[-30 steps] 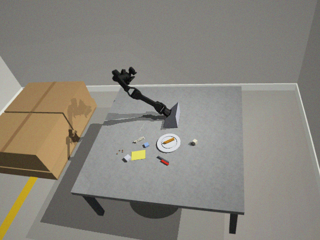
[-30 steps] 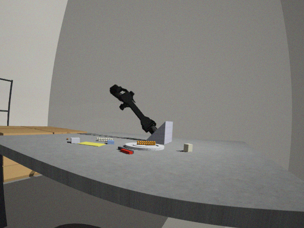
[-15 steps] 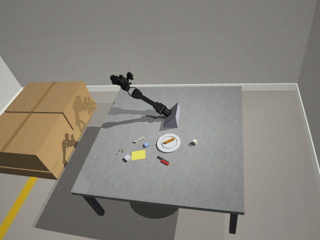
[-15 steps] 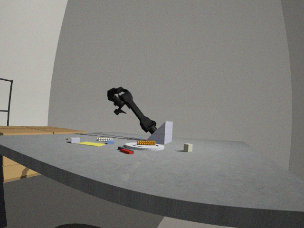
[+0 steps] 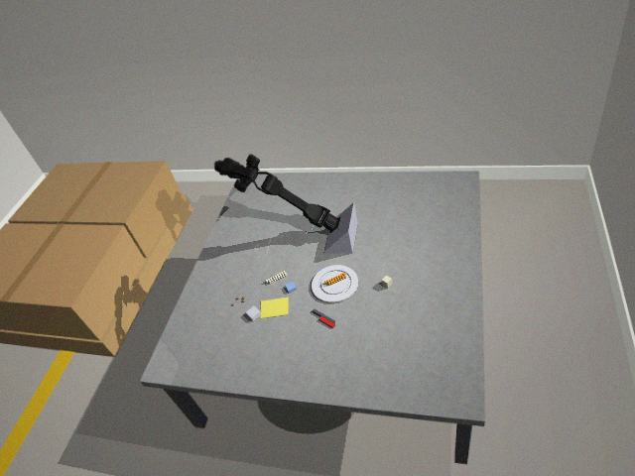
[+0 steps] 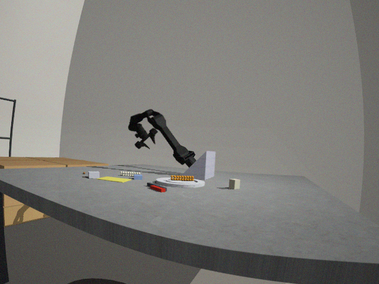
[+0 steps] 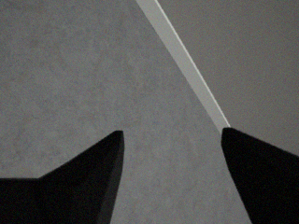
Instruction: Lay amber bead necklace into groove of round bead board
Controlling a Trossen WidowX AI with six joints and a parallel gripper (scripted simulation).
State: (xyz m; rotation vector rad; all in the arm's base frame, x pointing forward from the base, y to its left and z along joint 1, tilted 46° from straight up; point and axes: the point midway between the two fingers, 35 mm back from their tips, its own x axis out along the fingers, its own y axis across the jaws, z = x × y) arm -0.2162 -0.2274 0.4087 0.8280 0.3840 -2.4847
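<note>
Now: gripper tip 59 cm short of the blue cube, 32 cm to the right of it and 15 cm above it. The rest, counted from my gripper tip: round bead board 54 cm ahead, 50 cm to the left, 15 cm below; yellow sheet 69 cm ahead, 27 cm to the left, 15 cm below; grey cube 74 cm ahead, 19 cm to the left, 14 cm below.
</note>
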